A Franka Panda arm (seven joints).
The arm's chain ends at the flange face. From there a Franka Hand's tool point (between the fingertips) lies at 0.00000 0.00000 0.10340 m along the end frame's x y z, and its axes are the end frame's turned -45 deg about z.
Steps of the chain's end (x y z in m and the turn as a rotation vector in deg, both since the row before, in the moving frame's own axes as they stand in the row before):
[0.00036 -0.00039 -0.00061 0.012 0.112 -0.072]
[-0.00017 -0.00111 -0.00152 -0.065 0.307 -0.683]
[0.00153 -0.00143 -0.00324 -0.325 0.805 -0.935]
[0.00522 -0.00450 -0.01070 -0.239 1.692 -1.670]
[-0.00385 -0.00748 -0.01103 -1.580 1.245 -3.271]
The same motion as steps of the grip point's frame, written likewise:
[0.00069 0.00011 -0.00061 -0.071 0.088 -0.072]
[0.00098 -0.00043 -0.00152 -0.263 0.171 -0.683]
[0.00272 0.00151 -0.00325 -0.799 0.339 -0.935]
[0.00876 0.00295 -0.01075 -1.365 1.027 -1.670]
[0.00224 -0.00440 -0.01109 -1.998 -0.237 -3.271]

